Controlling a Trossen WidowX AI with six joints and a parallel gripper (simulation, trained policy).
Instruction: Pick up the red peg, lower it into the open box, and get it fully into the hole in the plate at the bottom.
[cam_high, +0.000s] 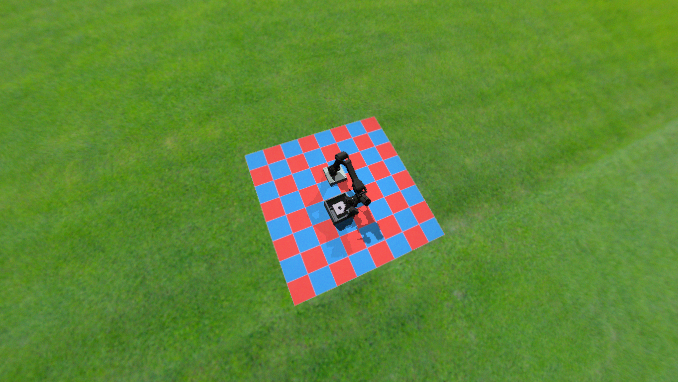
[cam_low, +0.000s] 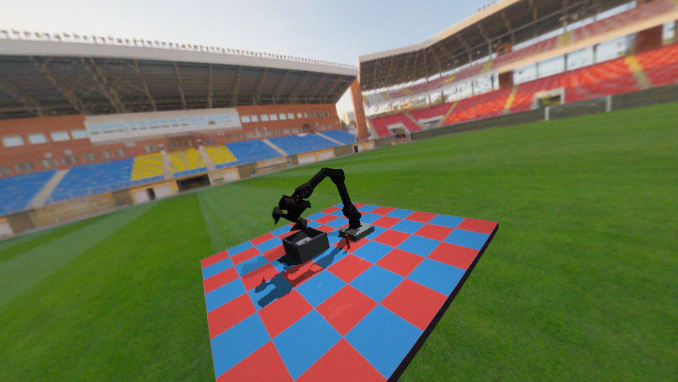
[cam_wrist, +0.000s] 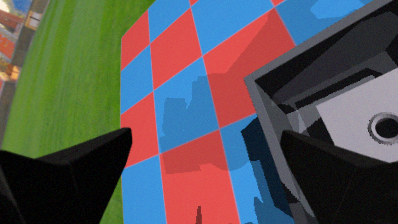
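Now: gripper tip 270 mm past the red peg, 190 mm to the right of it and 150 mm above it. The rest, counted from my gripper tip: dark grey box (160 mm below, 100 mm behind); light grey plate (140 mm below, 100 mm behind).
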